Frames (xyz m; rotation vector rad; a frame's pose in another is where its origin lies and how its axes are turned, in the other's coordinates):
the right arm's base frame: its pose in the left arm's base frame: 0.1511 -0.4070 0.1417 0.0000 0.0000 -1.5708
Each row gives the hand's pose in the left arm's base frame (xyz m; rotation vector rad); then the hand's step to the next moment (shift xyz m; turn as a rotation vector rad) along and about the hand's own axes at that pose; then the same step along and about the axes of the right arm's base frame.
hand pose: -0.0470 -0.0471 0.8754 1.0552 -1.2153 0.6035
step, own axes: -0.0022 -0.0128 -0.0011 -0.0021 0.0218 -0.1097
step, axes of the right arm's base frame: 0.0041 0.0107 -0.0062 -0.1075 0.0306 0.0057
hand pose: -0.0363 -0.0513 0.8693 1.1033 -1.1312 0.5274
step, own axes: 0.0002 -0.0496 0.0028 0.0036 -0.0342 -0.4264
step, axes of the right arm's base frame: 0.0229 0.0389 -0.0208 -0.3668 0.2194 -0.0176
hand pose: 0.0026 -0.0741 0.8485 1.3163 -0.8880 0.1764
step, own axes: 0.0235 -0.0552 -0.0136 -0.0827 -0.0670 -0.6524
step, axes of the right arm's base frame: 0.0124 0.0541 -0.0265 -0.5888 0.2850 -0.0953
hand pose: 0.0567 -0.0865 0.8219 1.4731 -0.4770 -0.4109
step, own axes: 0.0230 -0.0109 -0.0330 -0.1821 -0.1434 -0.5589
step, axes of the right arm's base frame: -0.0147 0.0375 -0.0108 -0.5591 0.1529 -0.1735
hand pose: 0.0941 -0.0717 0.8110 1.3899 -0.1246 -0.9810
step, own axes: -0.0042 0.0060 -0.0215 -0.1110 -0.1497 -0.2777
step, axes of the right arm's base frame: -0.0182 0.0134 0.0019 -0.3010 0.0239 -0.1439
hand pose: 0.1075 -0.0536 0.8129 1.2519 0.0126 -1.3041
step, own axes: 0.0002 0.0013 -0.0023 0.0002 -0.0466 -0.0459
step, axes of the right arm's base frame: -0.0011 0.0024 -0.0002 -0.0420 -0.0049 -0.0499
